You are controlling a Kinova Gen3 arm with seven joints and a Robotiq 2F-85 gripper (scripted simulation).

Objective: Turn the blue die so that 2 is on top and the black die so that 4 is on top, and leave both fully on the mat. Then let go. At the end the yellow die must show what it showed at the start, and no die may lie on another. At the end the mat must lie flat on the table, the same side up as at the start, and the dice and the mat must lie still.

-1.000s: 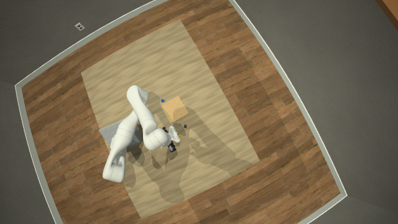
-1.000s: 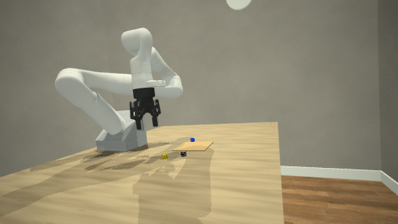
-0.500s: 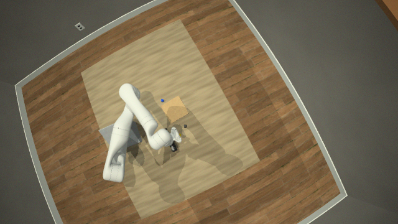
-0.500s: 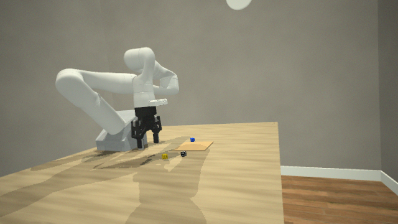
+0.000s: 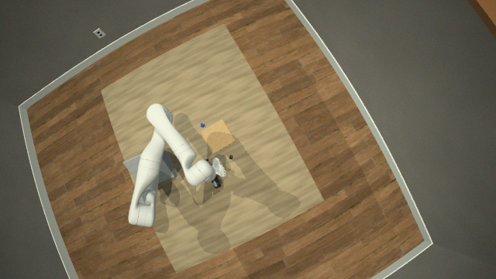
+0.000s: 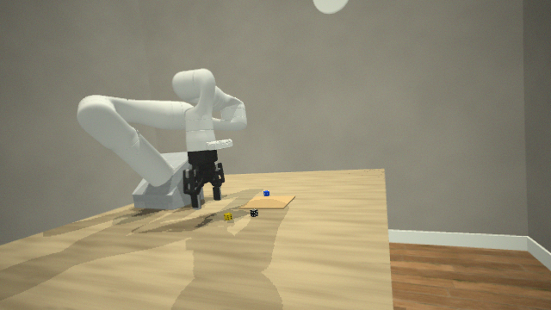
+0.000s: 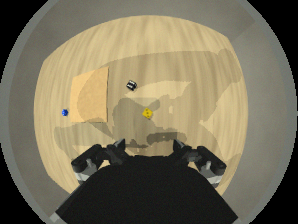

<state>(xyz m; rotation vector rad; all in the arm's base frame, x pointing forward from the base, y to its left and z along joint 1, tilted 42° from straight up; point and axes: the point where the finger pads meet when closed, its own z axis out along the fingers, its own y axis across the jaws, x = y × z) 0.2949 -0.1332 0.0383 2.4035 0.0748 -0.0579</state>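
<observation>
Right now the yellow die is 5 cm ahead of my hand, 1 cm to the left of it and 4 cm below it. Round my hand: black die 11 cm ahead, 5 cm to the left, 4 cm below; then tan mat 9 cm ahead, 18 cm to the left, 4 cm below; then blue die 3 cm ahead, 27 cm to the left, 4 cm below.
</observation>
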